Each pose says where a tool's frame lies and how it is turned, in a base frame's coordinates. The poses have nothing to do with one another.
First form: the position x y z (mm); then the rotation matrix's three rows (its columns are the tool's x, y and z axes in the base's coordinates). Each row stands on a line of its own.
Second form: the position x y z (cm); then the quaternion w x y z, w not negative. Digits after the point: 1 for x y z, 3 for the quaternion.
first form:
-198, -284, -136
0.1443, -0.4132, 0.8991
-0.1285, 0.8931, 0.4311
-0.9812, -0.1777, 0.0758
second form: -19.8, -28.4, -13.6, 0.727, -0.209, 0.647, 0.098
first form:
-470, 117, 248
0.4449, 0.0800, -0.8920
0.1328, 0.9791, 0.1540
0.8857, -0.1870, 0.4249
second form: -47.0, 11.7, 24.8, 0.844, -0.101, -0.527, 0.016
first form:
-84, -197, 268
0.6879, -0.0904, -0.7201
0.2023, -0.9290, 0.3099
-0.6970, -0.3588, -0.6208
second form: -8.4, -19.7, 26.8, 0.186, -0.900, -0.031, 0.394
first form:
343, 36, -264
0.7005, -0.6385, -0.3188
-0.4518, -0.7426, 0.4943
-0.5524, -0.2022, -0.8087
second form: 34.3, 3.6, -26.4, 0.193, -0.902, 0.302, 0.242
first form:
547, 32, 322
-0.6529, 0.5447, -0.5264
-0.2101, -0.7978, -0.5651
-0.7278, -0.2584, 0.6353
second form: 54.7, 3.2, 32.2, 0.215, 0.357, 0.234, -0.878
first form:
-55, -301, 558
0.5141, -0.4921, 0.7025
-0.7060, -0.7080, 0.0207
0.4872, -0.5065, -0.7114
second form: -5.5, -30.1, 55.8, 0.154, -0.856, 0.350, -0.347
